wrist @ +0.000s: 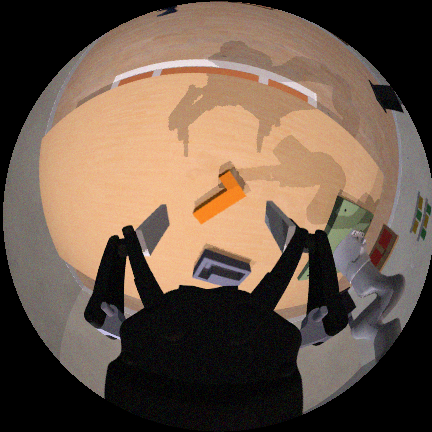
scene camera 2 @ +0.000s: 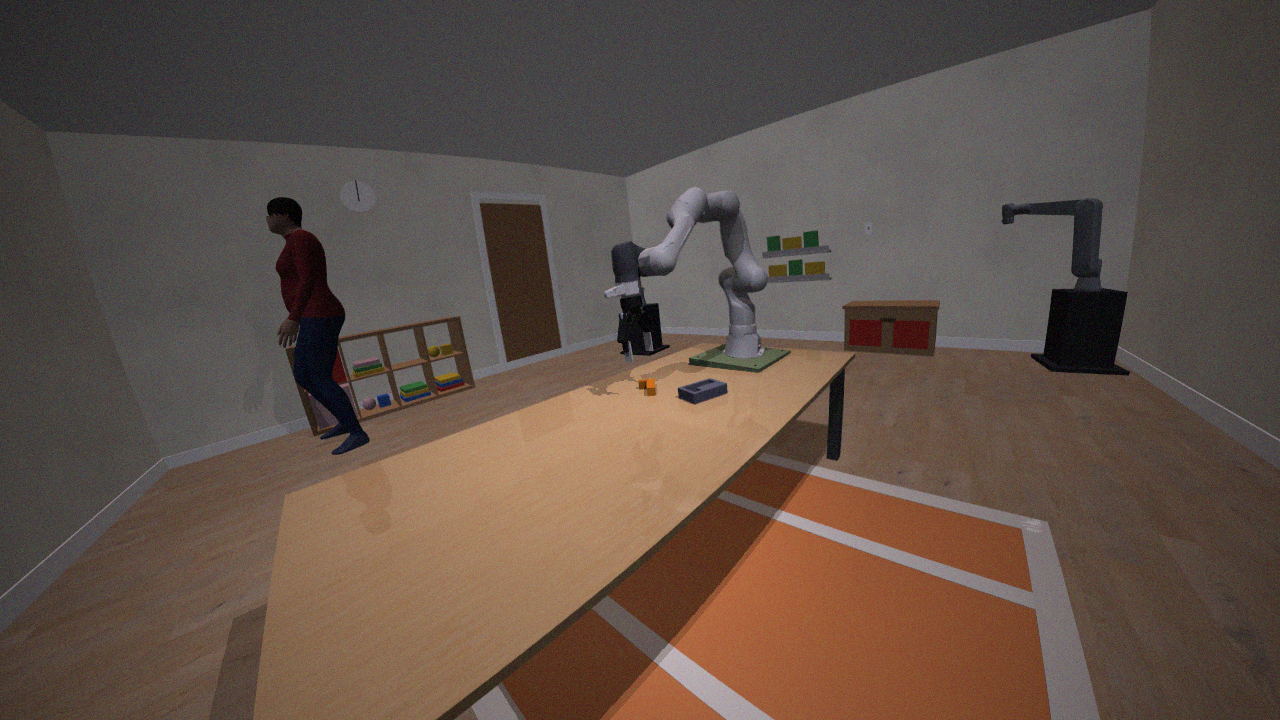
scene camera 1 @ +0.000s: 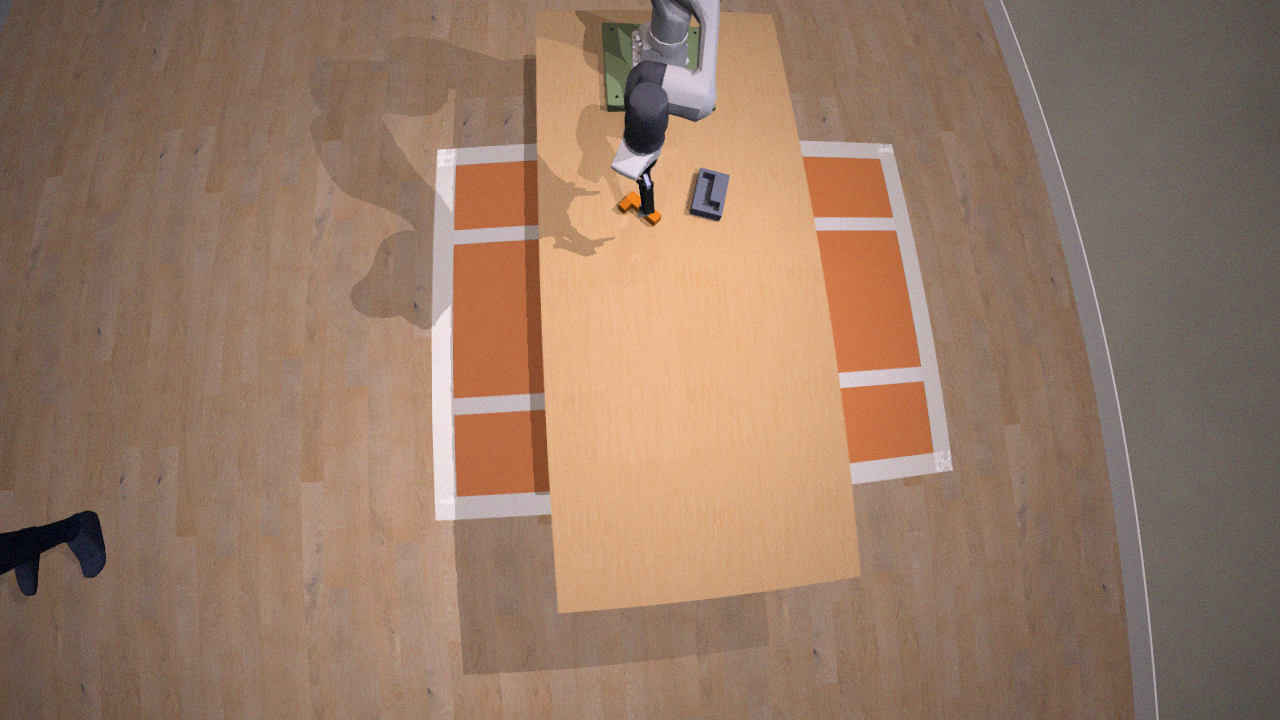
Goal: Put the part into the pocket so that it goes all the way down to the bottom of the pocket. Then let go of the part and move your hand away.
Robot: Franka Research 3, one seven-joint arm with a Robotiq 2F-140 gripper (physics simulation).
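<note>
The part [scene camera 1: 629, 204] [scene camera 2: 650, 388] [wrist: 218, 204] is an orange L-shaped piece lying flat on the table. The grey-blue block [scene camera 1: 700, 192] [scene camera 2: 693, 394] [wrist: 237, 268] with the dark L-shaped pocket lies apart from it, to its right in scene camera 1 and below it in the wrist view. My gripper [scene camera 1: 646, 213] [scene camera 2: 637, 351] [wrist: 215, 212] is open and empty, with its fingers wide apart. It hangs above the part, which shows between and a little beyond the fingertips in the wrist view. In scene camera 1 a finger hides the part's middle.
The wooden table [scene camera 1: 698, 402] [scene camera 2: 465, 501] carries the green base plate [scene camera 1: 615, 76] [scene camera 2: 765, 360] [wrist: 345, 215] under the arm's foot. A person [scene camera 2: 304, 286] stands on the floor beyond the table. A second robot arm [scene camera 2: 1085, 237] stands on a black pedestal at the far right.
</note>
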